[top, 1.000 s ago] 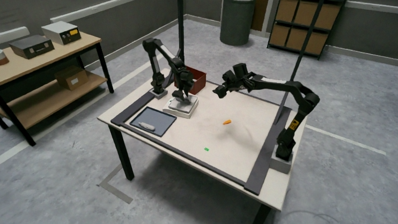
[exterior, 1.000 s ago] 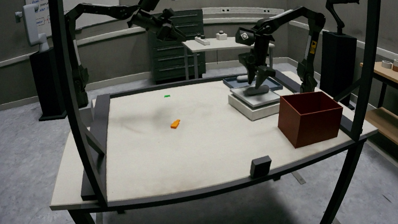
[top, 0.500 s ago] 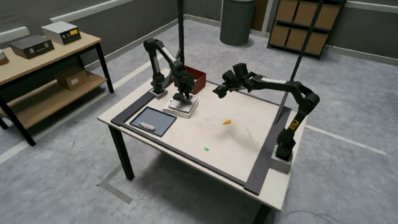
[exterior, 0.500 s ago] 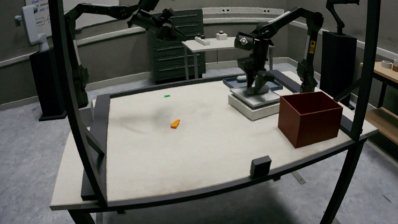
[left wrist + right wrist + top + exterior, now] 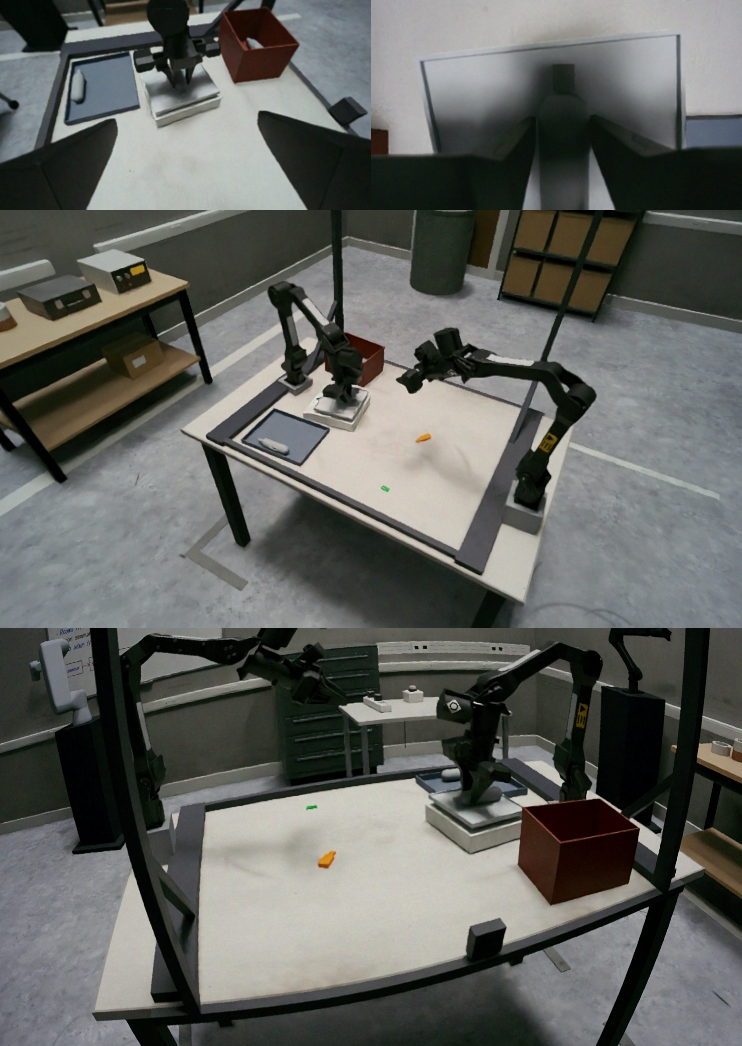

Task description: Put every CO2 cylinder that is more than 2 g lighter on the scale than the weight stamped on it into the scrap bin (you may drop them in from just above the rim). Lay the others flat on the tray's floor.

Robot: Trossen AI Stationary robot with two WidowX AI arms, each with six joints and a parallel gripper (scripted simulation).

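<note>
Now: the red scrap bin 230 mm behind my right hand, 160 mm to the right of it and 70 mm below it. Round my right hand: small green piece 190 mm ahead, 340 mm to the left, 100 mm below; then blue-grey tray 230 mm ahead, 70 mm to the right, 100 mm below; then small orange piece 70 mm behind, 300 mm to the left, 100 mm below.
</note>
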